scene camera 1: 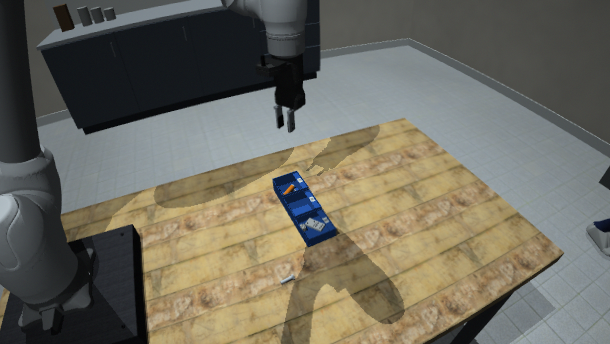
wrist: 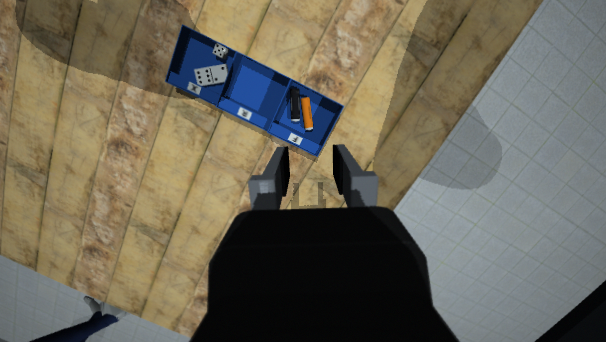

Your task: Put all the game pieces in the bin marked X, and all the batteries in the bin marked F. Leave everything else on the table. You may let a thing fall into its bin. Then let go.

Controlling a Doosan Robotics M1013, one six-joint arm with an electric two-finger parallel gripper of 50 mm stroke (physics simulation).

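Places are measured from the arm's base along level axes (x right, y back, z down), in metres.
Pixels of known places: gripper, fingertip midpoint: (scene camera 1: 286, 128) (wrist: 310, 160); arm's base at its link origin: (scene camera 1: 60, 287).
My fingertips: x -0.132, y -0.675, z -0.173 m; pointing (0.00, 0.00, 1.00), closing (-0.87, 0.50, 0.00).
Note:
Ahead of a thing's pixels: the offset from my fingertips to its top centre. Level surfaces: height alone.
A blue three-part box @(dy +0.003, dx +0.093, dz +0.185 m) (scene camera 1: 308, 244) (wrist: 268, 131) stands on the table. Its end bin marked X holds a white domino @(dy -0.004, dx +0.164, dz +0.217 m) (scene camera 1: 315, 224) (wrist: 211, 75) and a white die @(dy +0.033, dx +0.163, dz +0.208 m) (scene camera 1: 303, 227) (wrist: 220, 50). The middle bin, marked R, is empty. The other end bin, marked F, holds an orange battery @(dy +0.011, dx +0.008, dz +0.210 m) (scene camera 1: 289, 189) (wrist: 307, 114) and a black battery @(dy +0.014, dx +0.031, dz +0.210 m) (wrist: 295, 105), lying side by side. My gripper (scene camera 1: 285, 125) (wrist: 310, 160) is open and empty, high above the table beyond the F end of the box.
A grey bolt @(dy +0.130, dx +0.291, dz +0.218 m) (scene camera 1: 287, 279) lies on the wooden table @(dz +0.231 m) (scene camera 1: 210, 260), apart from the box on its X side. The robot's base stands on a black block (scene camera 1: 117, 280) at the left. A counter (scene camera 1: 150, 65) stands behind the table. A person's foot (scene camera 1: 597, 237) shows at the right.

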